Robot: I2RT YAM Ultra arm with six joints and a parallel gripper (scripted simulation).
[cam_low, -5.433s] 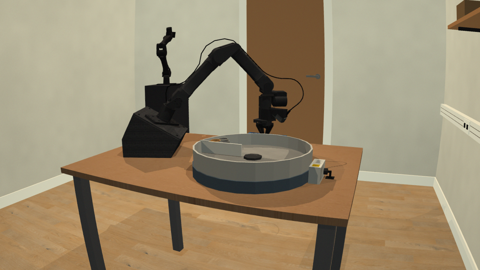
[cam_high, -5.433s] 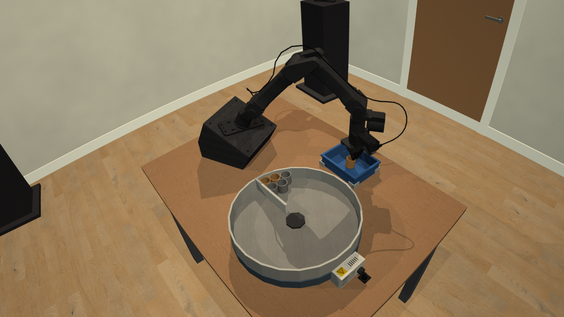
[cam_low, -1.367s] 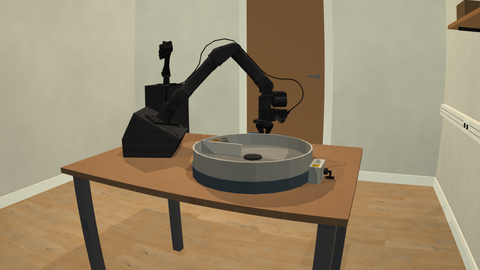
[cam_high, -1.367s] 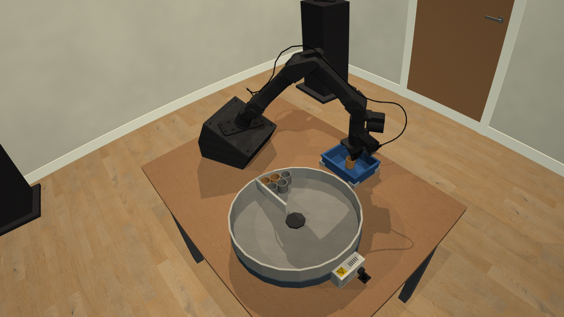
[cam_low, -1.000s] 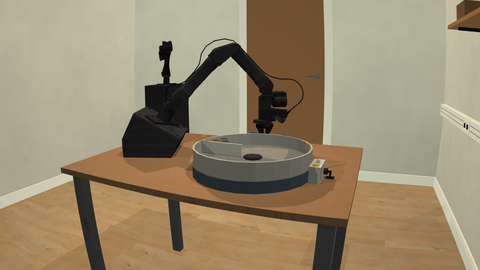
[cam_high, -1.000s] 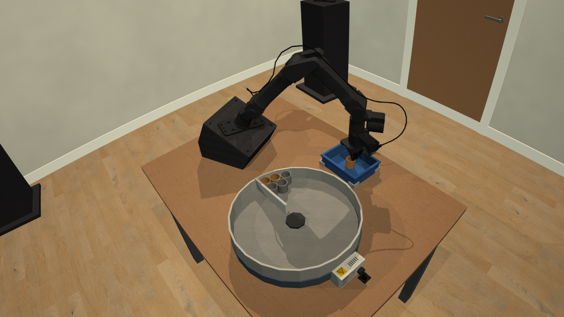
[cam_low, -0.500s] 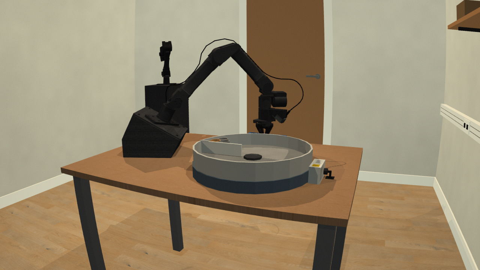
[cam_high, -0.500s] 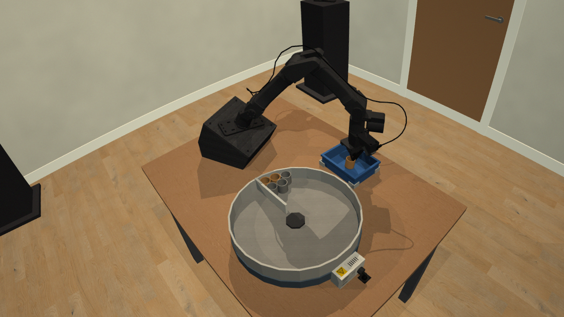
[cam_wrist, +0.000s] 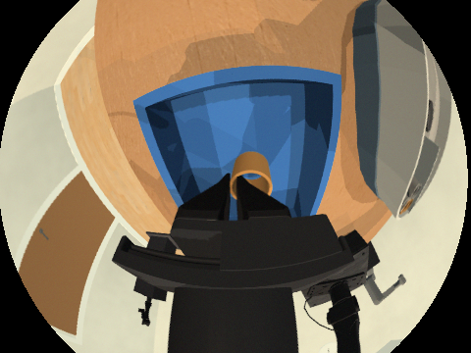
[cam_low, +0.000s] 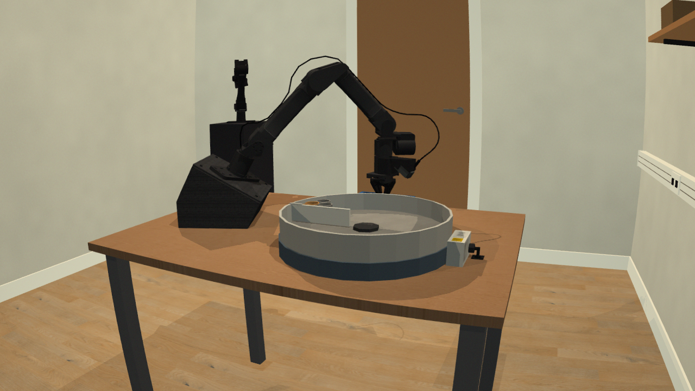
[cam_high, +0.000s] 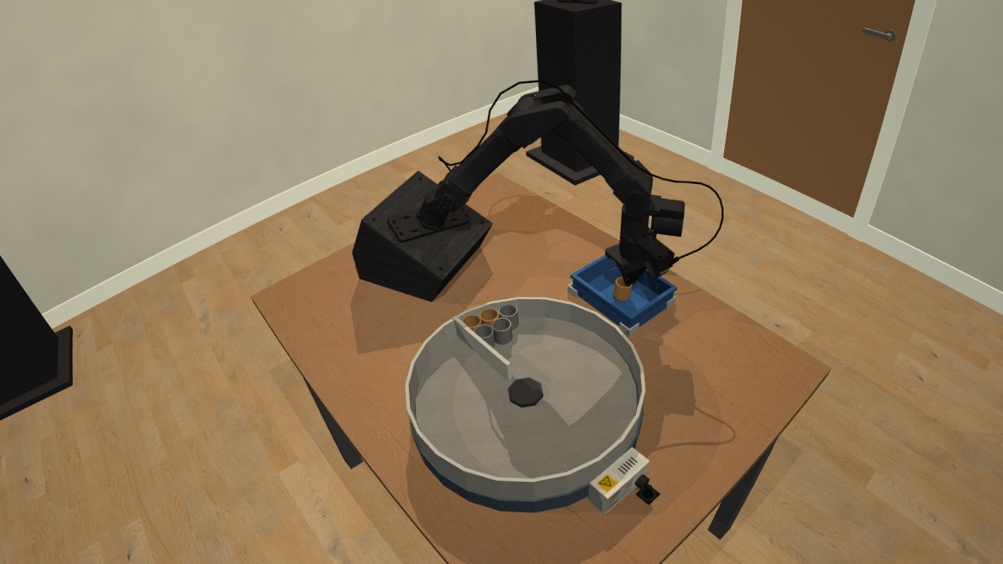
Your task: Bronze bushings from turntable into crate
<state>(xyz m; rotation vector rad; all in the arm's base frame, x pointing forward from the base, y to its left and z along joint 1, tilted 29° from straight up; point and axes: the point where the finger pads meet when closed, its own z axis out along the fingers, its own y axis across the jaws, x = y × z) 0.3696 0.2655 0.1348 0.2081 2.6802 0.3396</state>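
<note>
The blue crate is 20 mm to the right of my hand and 10 mm below it. Round my hand: grey turntable (370 mm to the right, 120 mm ahead, 10 mm above).
</note>
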